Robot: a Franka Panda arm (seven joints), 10 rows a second.
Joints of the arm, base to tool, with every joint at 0 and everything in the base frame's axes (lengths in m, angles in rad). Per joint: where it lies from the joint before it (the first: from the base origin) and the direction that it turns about. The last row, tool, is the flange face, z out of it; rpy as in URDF.
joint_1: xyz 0 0 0.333 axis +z
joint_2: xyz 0 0 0 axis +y
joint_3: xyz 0 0 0.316 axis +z
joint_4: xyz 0.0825 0 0 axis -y
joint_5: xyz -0.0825 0 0.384 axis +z
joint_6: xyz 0 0 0 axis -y
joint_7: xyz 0.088 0 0 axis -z
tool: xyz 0 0 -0.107 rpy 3.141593 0 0
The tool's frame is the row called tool.
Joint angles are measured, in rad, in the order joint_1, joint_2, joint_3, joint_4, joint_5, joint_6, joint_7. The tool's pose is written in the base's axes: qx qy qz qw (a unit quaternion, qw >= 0); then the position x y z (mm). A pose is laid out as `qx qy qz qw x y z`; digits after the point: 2 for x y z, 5 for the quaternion.
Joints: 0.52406 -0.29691 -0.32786 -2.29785 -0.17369 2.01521 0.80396
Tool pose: 0.96595 -0.25682 0.01639 0.02662 456.27 74.26 460.81
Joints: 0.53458 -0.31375 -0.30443 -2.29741 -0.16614 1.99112 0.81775
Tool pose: 0.96785 -0.24979 0.01364 0.02611 448.75 88.37 467.26
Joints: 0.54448 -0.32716 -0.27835 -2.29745 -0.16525 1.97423 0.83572
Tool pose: 0.96967 -0.24234 0.01469 0.02816 441.56 103.20 472.75
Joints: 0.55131 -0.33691 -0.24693 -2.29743 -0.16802 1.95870 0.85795
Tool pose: 0.97120 -0.23530 0.01699 0.03331 434.10 118.87 477.00
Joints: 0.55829 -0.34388 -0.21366 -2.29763 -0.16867 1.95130 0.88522
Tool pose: 0.97224 -0.23007 0.02165 0.03661 426.77 135.81 480.60
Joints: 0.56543 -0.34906 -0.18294 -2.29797 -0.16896 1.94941 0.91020
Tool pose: 0.97326 -0.22477 0.02752 0.03846 419.87 151.84 483.61
